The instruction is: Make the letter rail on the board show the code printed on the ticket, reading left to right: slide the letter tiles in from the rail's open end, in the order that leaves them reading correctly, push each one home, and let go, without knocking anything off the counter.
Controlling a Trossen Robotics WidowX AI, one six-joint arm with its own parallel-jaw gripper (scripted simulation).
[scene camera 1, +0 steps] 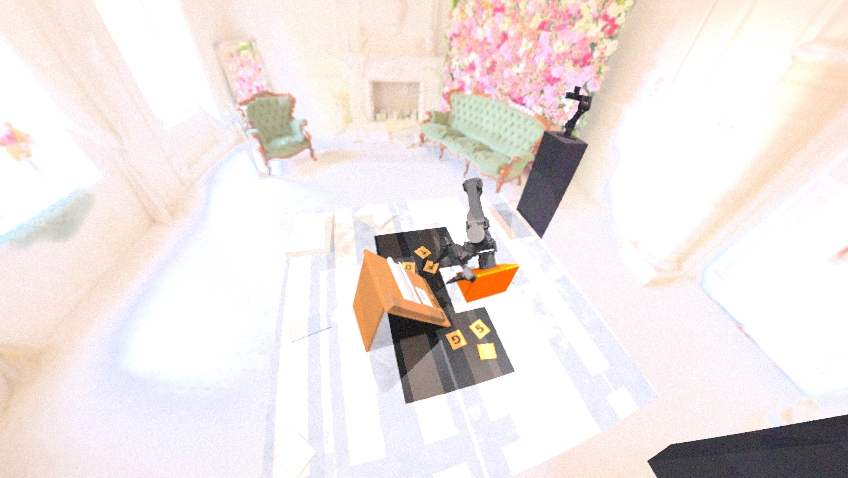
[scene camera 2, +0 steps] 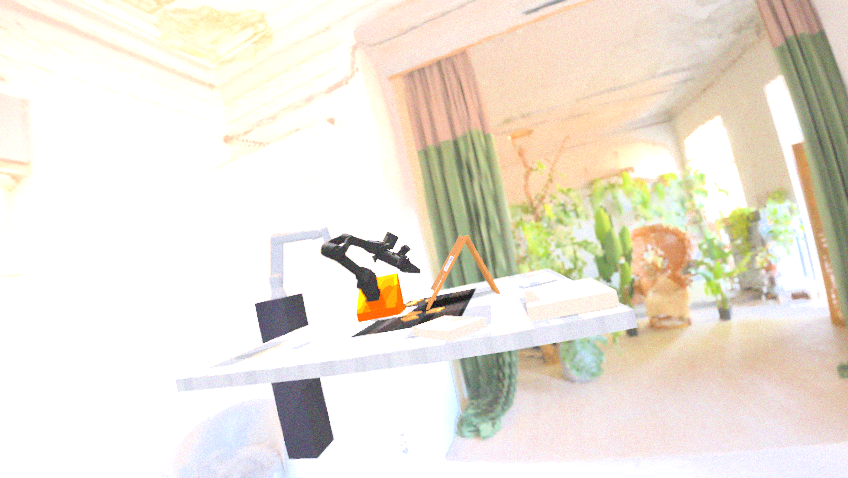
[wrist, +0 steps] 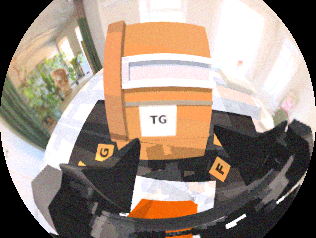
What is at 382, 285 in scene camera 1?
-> A board.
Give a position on a board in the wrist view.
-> At 148, 63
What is the gripper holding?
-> Nothing.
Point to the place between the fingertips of the gripper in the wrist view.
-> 178, 135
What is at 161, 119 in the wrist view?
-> A ticket.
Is the gripper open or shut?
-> Open.
